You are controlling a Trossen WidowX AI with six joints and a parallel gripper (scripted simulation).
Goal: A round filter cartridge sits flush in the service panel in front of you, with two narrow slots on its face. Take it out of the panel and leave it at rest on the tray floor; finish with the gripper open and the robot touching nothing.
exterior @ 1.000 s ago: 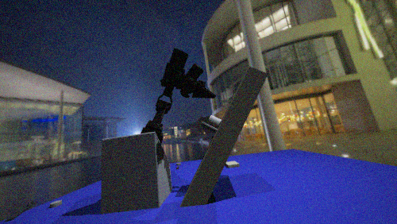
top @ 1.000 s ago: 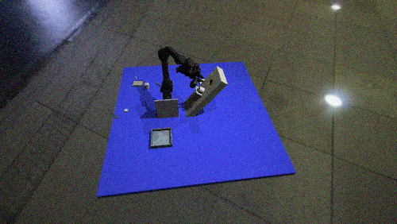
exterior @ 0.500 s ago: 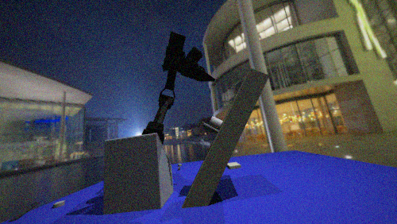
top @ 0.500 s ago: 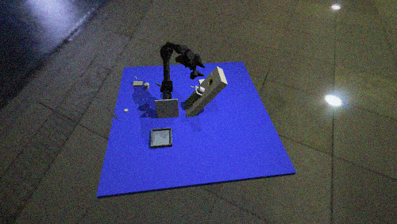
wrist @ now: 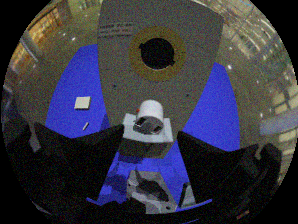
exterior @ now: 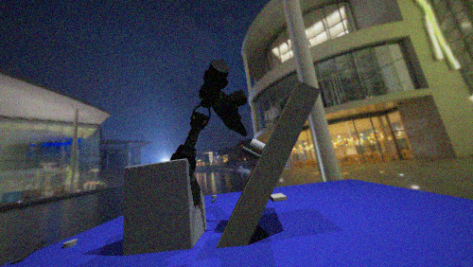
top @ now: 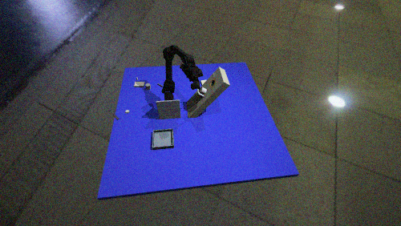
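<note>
My gripper tip is now 20 mm short of the round filter cartridge and 40 mm above it. Round my gripper tip: tray: 330 mm behind, 250 mm to the right, 260 mm below.
</note>
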